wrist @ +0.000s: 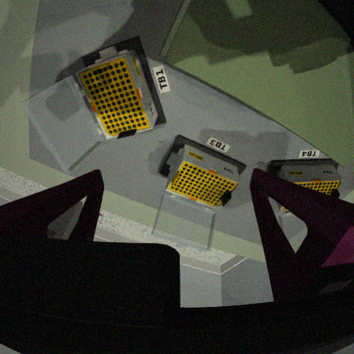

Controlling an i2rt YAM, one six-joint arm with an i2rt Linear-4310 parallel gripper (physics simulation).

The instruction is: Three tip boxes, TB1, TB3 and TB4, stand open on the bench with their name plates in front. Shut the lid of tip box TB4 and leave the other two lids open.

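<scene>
Tip box TB4 (314, 176) stands at the right, partly hidden behind my right finger, with its yellow tip rack showing; its lid is mostly hidden by the finger. Its name plate (309, 153) lies in front. Tip box TB3 (202, 175) stands near the middle, its clear lid (185, 220) open and hinged back towards the bottom of the view. Tip box TB1 (116, 95) stands at the upper left, its clear lid (65, 122) open to the left. My gripper (176, 177) is open and empty, its fingers wide apart, and TB3 appears between them in the view.
Name plates for TB1 (161, 79) and TB3 (218, 144) lie beside their boxes. A green surface (240, 90) with dark shadows fills the upper right. A speckled pale strip (130, 230) runs along the bench's edge below the boxes.
</scene>
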